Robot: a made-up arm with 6 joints.
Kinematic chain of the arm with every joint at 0, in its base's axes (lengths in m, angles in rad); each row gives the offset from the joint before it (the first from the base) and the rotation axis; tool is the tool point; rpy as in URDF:
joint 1: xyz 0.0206 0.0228 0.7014 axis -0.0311 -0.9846 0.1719
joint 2: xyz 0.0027 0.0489 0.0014 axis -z
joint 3: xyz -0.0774 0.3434 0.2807 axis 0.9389 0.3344 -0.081
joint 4: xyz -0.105 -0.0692 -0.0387 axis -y
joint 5: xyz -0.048 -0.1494 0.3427 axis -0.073 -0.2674 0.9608
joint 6: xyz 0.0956 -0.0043 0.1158 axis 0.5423 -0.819 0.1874
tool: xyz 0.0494 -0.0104 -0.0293 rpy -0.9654 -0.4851 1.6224
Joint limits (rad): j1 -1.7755..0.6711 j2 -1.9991..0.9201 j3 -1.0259..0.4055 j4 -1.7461..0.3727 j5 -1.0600..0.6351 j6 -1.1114..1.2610
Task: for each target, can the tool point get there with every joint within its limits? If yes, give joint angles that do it. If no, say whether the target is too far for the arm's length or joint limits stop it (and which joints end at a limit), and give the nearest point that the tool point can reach.
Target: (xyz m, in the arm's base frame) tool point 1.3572 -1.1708 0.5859
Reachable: no: too far | nearest point 0.6722 -0.5857 0.7783 | short by 0.921 m
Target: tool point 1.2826 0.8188 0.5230
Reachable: no: too far | nearest point 0.8414 0.5379 0.5858 | short by 0.527 m
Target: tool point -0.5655 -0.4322 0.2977
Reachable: no: joint limits stop it (at a limit: joint 1, joint 3, joint 4, joint 5) | nearest point -0.7844 -0.3551 0.7765 | short by 0.532 m
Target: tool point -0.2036 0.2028 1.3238
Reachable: yes | joints 0.3189 -0.4737 -0.3967 -0.6185 -0.8589 -0.1501
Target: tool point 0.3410 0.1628 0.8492
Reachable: yes | joints -0.5281 -0.3719 0.2392 -1.0484 -0.3662 -0.0015
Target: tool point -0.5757 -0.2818 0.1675
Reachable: no: joint limits stop it (at a limit: joint 1, joint 2, joint 3, joint 4, joint 6) | nearest point -0.0842 -0.0146 0.3768 | short by 0.597 m
